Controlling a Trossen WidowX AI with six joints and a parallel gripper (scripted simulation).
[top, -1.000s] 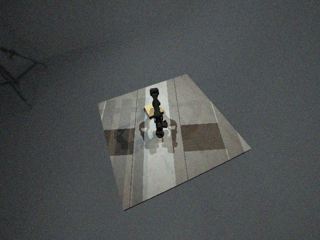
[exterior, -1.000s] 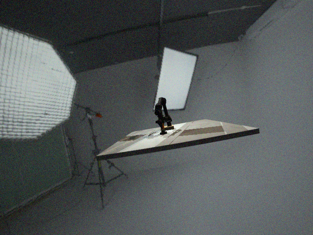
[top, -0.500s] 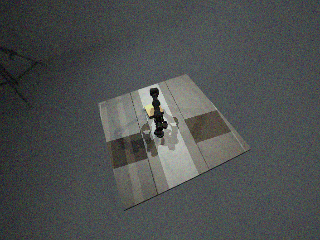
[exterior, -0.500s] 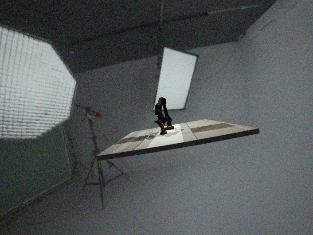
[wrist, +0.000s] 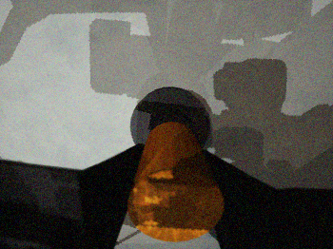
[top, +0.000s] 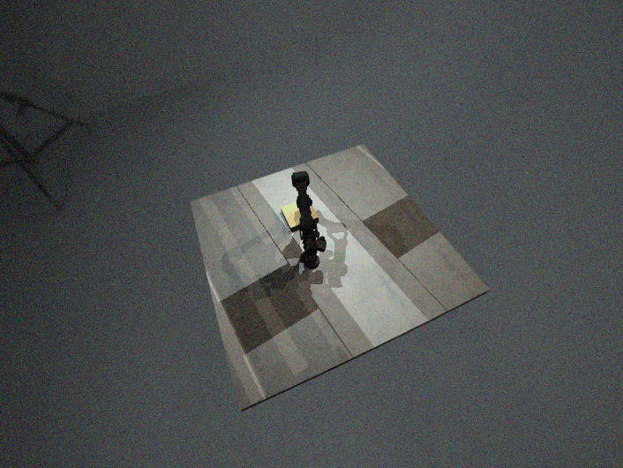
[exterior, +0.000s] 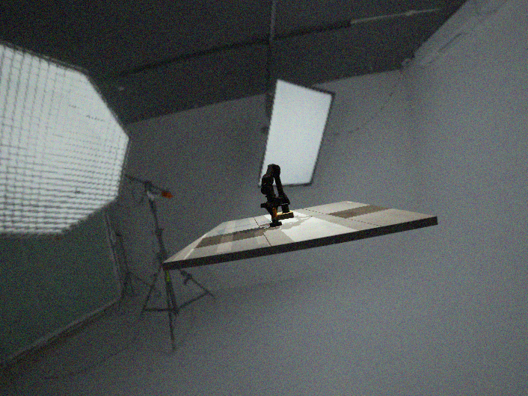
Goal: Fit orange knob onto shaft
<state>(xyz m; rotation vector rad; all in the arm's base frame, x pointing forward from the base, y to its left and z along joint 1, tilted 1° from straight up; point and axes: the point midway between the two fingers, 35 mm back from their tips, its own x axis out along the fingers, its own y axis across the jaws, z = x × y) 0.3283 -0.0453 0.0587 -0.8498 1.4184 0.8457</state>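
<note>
The orange knob is 3 cm above my gripper tip. Also, from my gripper tip: dark round pedestal 4 cm below.
</note>
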